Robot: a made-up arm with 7 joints.
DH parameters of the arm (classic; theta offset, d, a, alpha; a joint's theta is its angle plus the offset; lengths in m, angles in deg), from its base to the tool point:
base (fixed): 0 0 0 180
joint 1: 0 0.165 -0.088 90
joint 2: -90 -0.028 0.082 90
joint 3: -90 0.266 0.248 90
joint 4: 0 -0.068 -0.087 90
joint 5: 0 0.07 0.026 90
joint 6: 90 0.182 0.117 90
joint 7: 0 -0.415 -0.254 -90
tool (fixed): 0 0.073 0 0
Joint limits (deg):
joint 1: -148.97..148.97
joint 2: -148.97..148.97
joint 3: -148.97..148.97
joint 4: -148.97..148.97
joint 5: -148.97..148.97
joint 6: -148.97..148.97
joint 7: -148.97..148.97
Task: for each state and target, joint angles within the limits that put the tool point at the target. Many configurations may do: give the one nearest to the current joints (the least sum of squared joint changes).
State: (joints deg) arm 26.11 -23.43 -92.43 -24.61 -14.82 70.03 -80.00
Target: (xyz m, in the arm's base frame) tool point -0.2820 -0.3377 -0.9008
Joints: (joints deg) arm 15.61 -50.07 -110.46 -34.58 4.80 85.32 -66.97
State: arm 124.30 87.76 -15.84 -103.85 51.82 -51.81 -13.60
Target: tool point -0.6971 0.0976 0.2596
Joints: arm 142.39 104.59 -26.70 -124.06 33.24 -26.70 -13.71
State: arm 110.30 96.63 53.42 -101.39 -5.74 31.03 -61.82
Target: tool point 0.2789 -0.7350 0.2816
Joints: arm 93.46 104.86 66.34 -99.54 7.74 29.95 -62.83
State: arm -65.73 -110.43 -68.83 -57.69 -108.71 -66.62 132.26
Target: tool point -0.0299 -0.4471 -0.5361
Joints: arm -66.25 -114.07 -68.17 -69.98 -112.92 -76.24 141.02
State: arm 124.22 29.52 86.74 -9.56 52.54 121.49 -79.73
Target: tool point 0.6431 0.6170 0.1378
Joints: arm 104.68 0.28 103.28 11.24 37.85 107.84 -90.89
